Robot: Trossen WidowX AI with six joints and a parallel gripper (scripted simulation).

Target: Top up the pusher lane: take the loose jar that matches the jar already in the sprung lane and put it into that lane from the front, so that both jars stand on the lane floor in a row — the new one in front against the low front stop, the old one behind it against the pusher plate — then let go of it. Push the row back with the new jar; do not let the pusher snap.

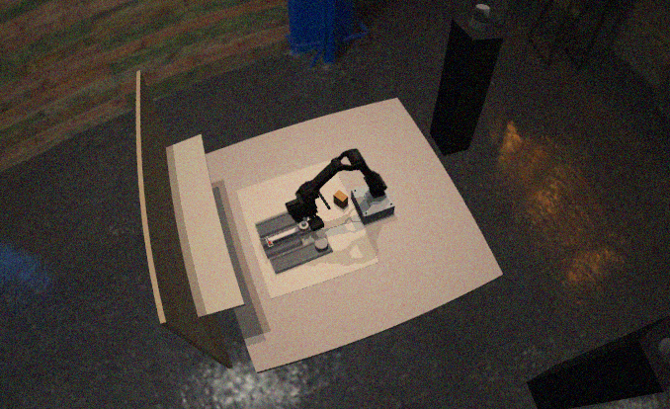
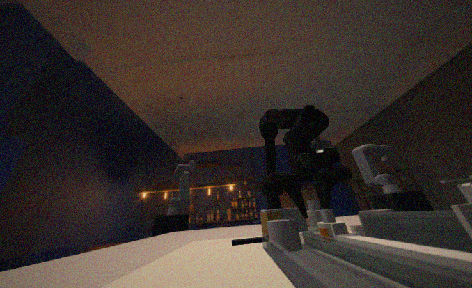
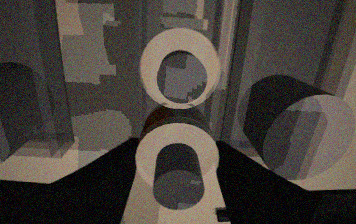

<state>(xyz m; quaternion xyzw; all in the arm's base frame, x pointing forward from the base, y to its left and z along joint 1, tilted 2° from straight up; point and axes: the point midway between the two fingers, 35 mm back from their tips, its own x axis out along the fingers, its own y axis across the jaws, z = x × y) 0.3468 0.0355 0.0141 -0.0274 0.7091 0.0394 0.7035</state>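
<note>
Now: gripper tip 140 mm short of the grey lane unit, 40 mm to the right of it and 30 mm above it. Also, from my gripper tip: red mark 230 mm ahead, 60 mm to the left, 20 mm above; then thin black stick 100 mm behind, 130 mm to the right, 50 mm below.
</note>
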